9 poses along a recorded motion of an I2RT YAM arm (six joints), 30 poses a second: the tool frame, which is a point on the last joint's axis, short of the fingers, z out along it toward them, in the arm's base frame.
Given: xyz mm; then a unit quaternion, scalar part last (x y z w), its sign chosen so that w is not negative.
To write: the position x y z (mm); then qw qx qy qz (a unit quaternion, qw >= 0). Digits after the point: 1 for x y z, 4 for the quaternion.
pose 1, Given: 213.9 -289.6 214.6 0.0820 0.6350 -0.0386 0.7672
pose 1, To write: 213.9 -289.6 214.6 0.7672 0.0820 0.6350 -0.0386
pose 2, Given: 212.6 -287.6 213.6 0.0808 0.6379 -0.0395 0.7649
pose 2, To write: 212.6 -287.6 213.6 0.7649 0.0808 0.6379 -0.0395
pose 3, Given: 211.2 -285.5 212.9 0.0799 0.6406 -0.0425 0.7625
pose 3, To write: 211.2 -285.5 212.9 0.7625 0.0799 0.6406 -0.0425
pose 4, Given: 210.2 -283.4 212.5 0.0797 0.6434 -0.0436 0.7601
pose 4, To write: 210.2 -283.4 212.5 0.7601 0.0797 0.6434 -0.0436
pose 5, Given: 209.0 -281.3 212.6 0.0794 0.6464 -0.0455 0.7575
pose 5, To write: 209.0 -281.3 212.6 0.7575 0.0794 0.6464 -0.0455
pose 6, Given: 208.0 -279.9 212.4 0.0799 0.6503 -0.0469 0.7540
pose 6, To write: 208.0 -279.9 212.4 0.7540 0.0799 0.6503 -0.0469
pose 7, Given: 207.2 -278.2 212.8 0.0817 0.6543 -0.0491 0.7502
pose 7, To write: 207.2 -278.2 212.8 0.7502 0.0817 0.6543 -0.0491
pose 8, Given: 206.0 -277.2 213.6 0.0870 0.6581 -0.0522 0.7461
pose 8, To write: 206.0 -277.2 213.6 0.7461 0.0870 0.6581 -0.0522
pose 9, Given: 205.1 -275.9 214.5 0.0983 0.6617 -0.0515 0.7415
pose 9, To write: 205.1 -275.9 214.5 0.7415 0.0983 0.6617 -0.0515
